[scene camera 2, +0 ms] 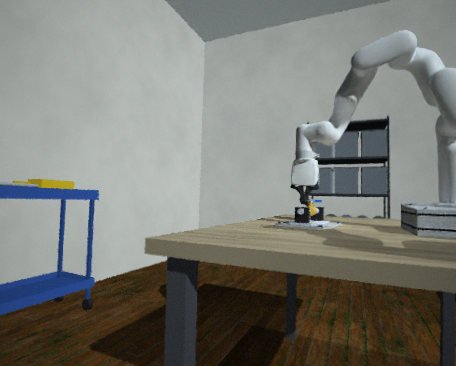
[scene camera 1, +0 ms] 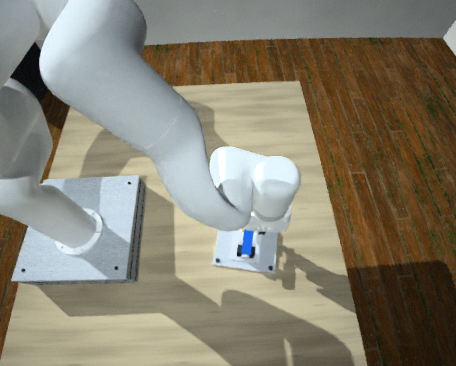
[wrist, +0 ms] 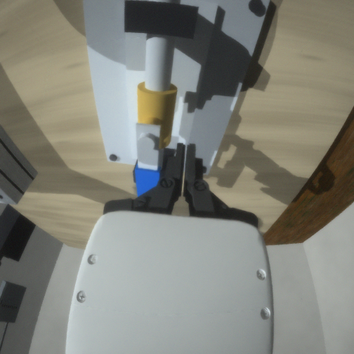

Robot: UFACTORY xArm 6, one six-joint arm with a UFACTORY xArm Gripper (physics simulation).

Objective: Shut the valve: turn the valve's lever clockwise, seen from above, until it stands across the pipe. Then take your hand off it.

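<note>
The valve has a yellow body on a grey pipe, fixed to a light base plate. Its blue lever points along the pipe, running from the body toward the hand in the wrist view. My gripper is shut with nothing between its fingers. The fingertips are low beside the lever, to its right in the wrist view. Whether they touch it, I cannot tell. In scene camera 1 the hand hides part of the valve.
A black pipe support stands on the plate beyond the valve body. The robot's base block stands on the wooden table. A blue cart and a dark shelf unit stand away from the table.
</note>
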